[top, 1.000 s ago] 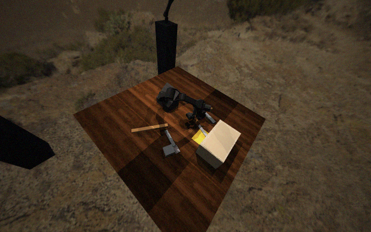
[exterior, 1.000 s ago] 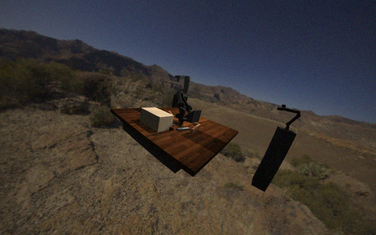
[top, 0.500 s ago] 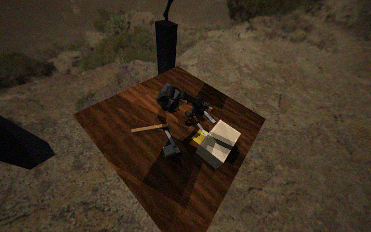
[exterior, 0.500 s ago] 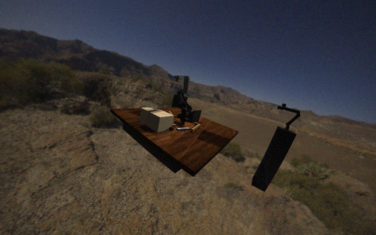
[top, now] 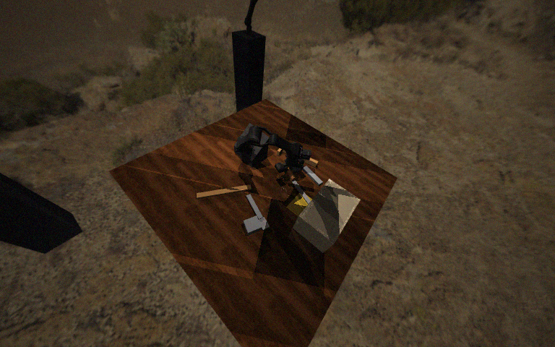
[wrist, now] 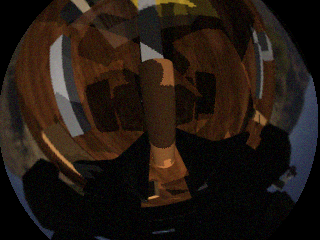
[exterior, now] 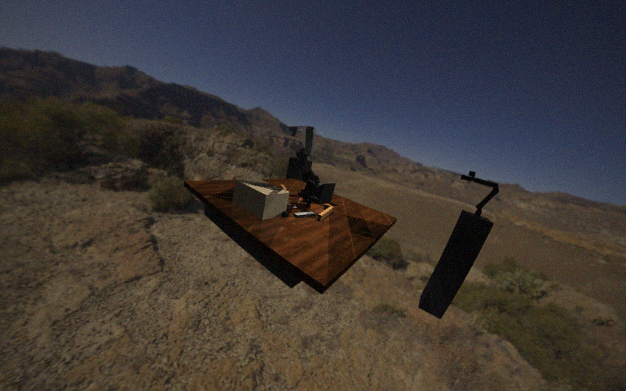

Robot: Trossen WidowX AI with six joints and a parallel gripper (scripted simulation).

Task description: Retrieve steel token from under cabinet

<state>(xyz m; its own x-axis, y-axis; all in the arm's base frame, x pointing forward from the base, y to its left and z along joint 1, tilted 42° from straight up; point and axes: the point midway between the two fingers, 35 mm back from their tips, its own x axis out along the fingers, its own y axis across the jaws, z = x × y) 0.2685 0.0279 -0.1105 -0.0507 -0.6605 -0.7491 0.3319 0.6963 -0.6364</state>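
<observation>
Now: gripper tip 13 cm short of the grey bar and 10 cm to the right of it. The rest, counted from my gripper tip: steel token (32 cm ahead, 15 cm to the right); wooden stick (37 cm to the right, 17 cm behind); grey scraper (34 cm to the right, 7 cm ahead).
</observation>
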